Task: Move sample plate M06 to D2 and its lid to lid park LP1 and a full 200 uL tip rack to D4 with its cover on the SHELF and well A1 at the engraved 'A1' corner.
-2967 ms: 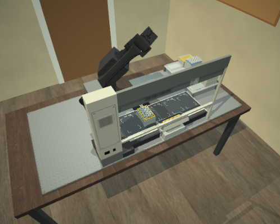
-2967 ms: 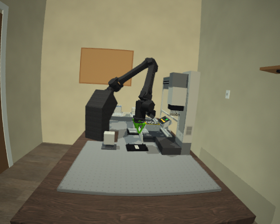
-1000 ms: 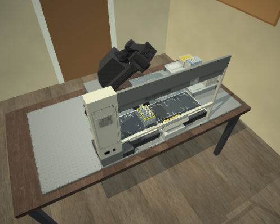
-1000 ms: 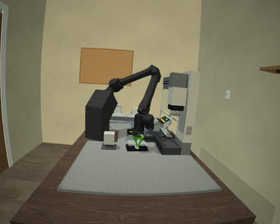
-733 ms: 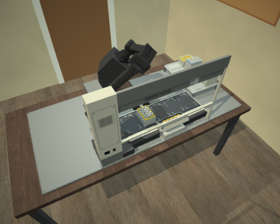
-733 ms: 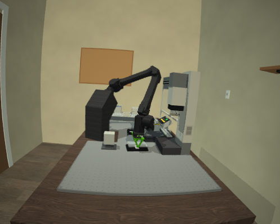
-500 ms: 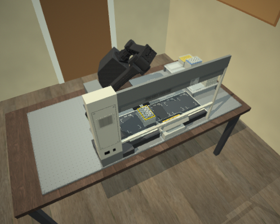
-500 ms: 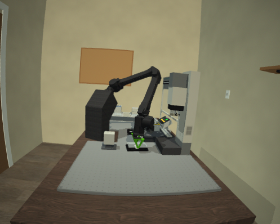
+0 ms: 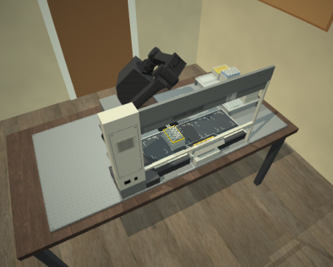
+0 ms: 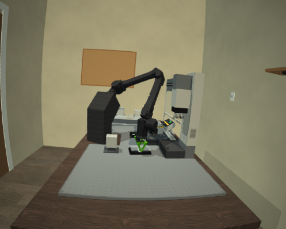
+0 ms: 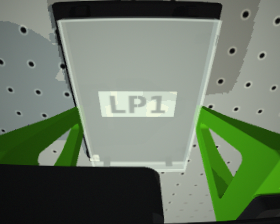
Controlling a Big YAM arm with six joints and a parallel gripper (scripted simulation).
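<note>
Now: hand 20 mm above the LP1 label. Round my hand: white ready button box (190 mm behind, 40 mm to the left, 40 mm above); perforated board (20 mm ahead, 320 mm to the left, 30 mm below); dark lid park LP1 (20 mm below).
</note>
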